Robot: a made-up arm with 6 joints. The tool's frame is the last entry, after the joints.
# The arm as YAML. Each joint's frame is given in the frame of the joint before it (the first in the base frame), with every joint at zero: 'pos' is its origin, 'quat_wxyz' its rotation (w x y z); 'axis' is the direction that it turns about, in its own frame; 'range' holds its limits. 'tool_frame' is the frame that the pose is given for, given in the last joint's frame.
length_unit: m
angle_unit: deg
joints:
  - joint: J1
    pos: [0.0, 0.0, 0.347]
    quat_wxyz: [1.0, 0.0, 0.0, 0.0]
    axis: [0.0, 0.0, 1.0]
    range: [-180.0, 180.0]
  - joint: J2
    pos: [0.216, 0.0, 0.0]
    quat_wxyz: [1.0, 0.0, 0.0, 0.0]
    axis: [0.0, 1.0, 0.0]
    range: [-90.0, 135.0]
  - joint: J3
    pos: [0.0, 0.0, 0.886]
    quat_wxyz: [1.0, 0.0, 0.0, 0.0]
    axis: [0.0, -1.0, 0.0]
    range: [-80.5, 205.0]
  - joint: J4
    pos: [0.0, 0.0, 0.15]
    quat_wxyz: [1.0, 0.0, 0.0, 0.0]
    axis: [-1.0, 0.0, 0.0]
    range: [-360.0, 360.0]
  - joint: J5
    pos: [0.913, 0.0, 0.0]
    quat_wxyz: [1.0, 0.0, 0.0, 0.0]
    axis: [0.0, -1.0, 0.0]
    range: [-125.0, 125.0]
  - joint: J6
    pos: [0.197, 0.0, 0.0]
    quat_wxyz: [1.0, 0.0, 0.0, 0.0]
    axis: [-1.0, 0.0, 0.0]
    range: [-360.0, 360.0]
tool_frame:
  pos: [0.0, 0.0, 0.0]
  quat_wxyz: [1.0, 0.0, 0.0, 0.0]
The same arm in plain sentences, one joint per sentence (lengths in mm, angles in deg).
The arm has six revolute joints in a row. What follows holds with every joint at zero, and every direction is one of the base frame's. The first joint sits 347 mm along +z from the base frame's origin and rotates about +z, from -180 to 180 deg. The second joint sits 216 mm along +x from the first joint and rotates about +y, from -90 to 135 deg. The third joint sits 886 mm along +z from the second joint and rotates about -y, from -80.5 to 205 deg. The fourth joint sits 150 mm along +z from the third joint and rotates about -x, from -360 to 360 deg. The fifth joint sits 913 mm along +x from the fourth joint and rotates about -y, from -125 to 125 deg. The sixth joint sits 197 mm along +x from the fifth joint and rotates about -x, from -360 to 360 deg. The tool frame, which is the frame that the pose is given for, sits at the same point as the sixth joint; its axes are parallel to the base frame's.
